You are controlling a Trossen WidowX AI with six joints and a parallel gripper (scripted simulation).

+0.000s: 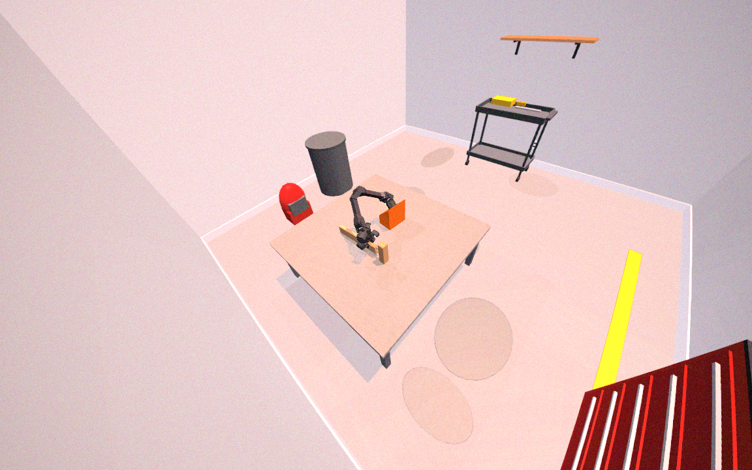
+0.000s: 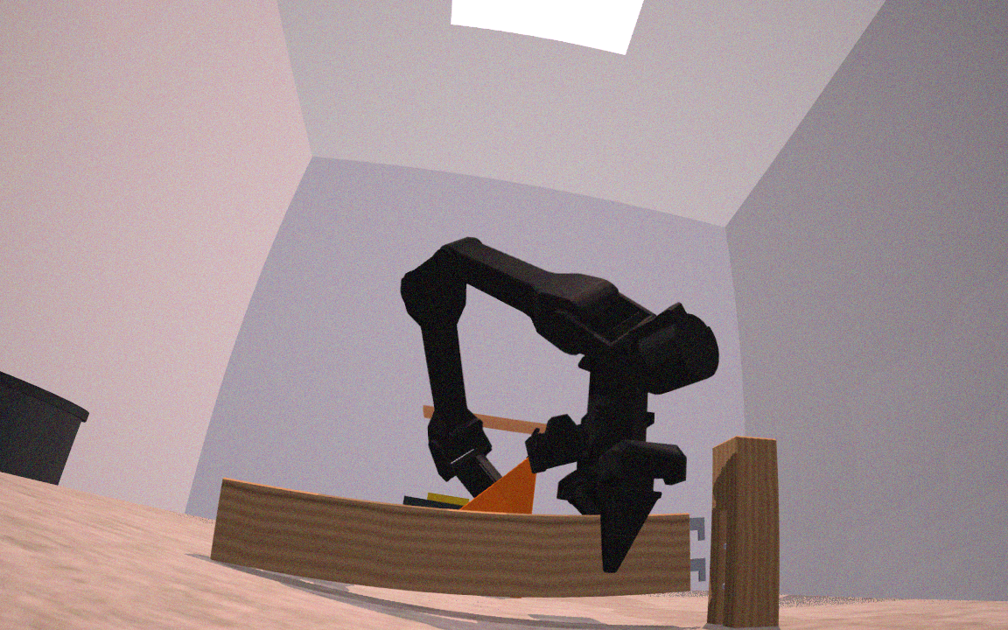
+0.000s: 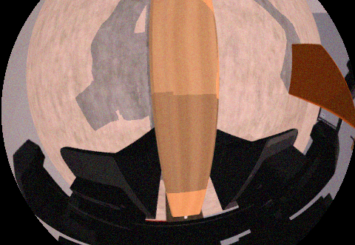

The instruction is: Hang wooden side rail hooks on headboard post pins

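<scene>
Right now my gripper tip is 140 mm to the right of the headboard post, 40 mm below it and 20 mm past it.
</scene>
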